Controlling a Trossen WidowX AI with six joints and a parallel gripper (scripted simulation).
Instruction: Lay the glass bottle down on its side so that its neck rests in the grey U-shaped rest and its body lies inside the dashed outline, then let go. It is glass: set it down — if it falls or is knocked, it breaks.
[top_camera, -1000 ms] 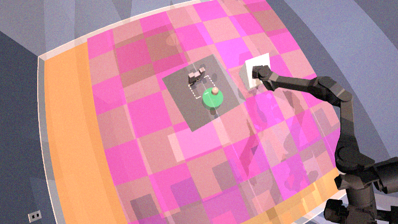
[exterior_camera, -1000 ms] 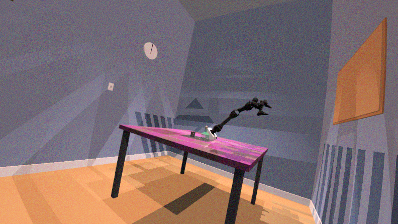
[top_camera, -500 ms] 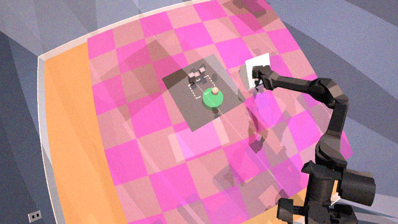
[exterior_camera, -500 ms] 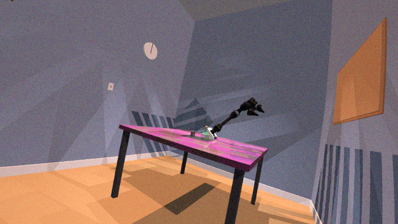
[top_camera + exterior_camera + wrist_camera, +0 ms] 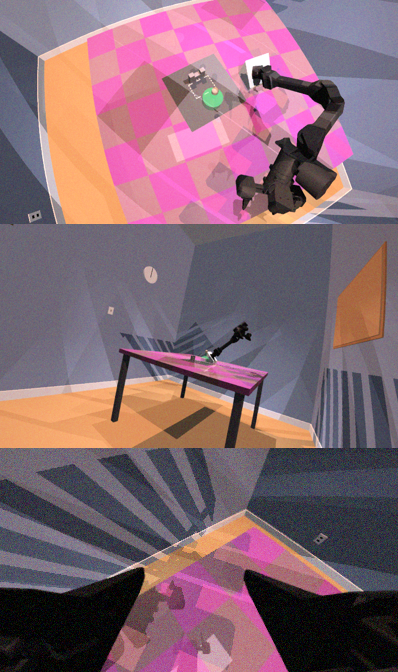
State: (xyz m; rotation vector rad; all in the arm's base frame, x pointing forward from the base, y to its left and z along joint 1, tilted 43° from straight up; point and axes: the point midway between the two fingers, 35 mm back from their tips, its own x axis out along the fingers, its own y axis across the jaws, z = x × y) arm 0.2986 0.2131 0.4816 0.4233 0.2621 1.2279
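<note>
My gripper tip is 20 mm past the glass bottle, 440 mm to the left of it and 230 mm above it. From my gripper tip the other things lie so: dark grey mat: 510 mm to the right, 320 mm below.
</note>
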